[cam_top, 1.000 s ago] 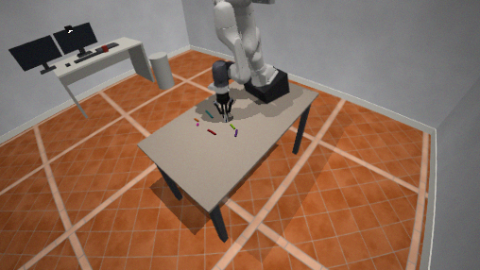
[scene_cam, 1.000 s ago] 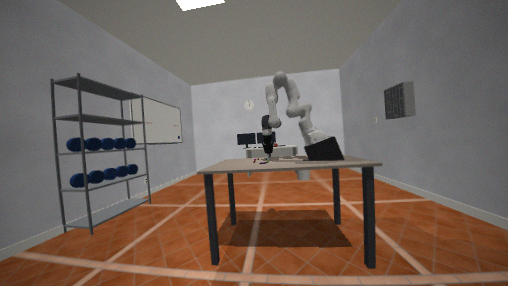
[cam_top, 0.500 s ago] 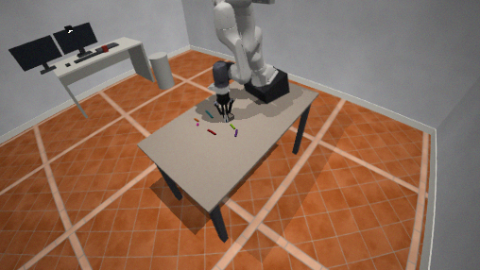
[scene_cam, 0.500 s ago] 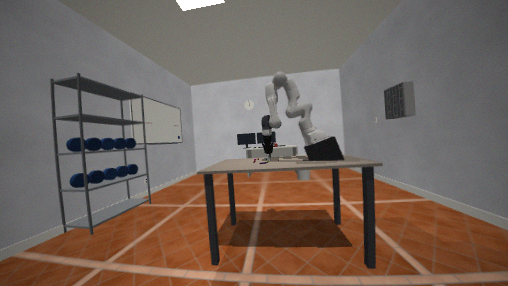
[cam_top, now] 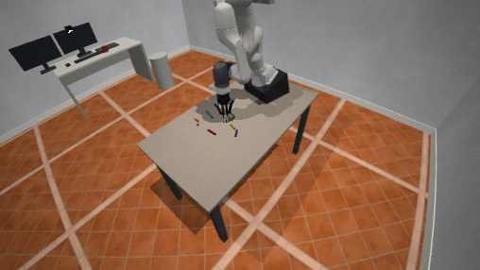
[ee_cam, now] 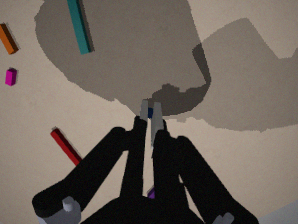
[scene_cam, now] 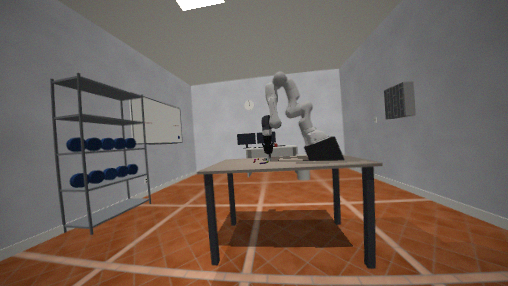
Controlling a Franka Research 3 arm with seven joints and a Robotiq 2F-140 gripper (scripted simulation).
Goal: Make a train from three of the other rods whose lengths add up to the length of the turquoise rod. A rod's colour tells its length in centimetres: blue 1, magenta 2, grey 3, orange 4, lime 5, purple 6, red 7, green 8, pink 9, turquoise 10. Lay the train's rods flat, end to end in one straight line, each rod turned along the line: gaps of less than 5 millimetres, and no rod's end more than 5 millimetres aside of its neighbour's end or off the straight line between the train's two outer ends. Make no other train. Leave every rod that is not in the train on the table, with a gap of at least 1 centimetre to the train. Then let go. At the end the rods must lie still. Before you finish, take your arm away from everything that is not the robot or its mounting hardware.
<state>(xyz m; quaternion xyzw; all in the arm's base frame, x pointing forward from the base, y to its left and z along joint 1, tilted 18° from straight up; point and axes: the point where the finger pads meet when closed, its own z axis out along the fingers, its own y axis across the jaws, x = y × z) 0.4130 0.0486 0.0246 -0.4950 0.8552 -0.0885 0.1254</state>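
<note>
Now: the small blue rod 3 cm below my hand. The rest, counted from my hand: purple rod (14 cm to the left, 3 cm below, 3 cm ahead); then lime rod (7 cm to the left, 3 cm below, 1 cm ahead); then red rod (14 cm ahead, 3 cm below, 1 cm to the left).
</note>
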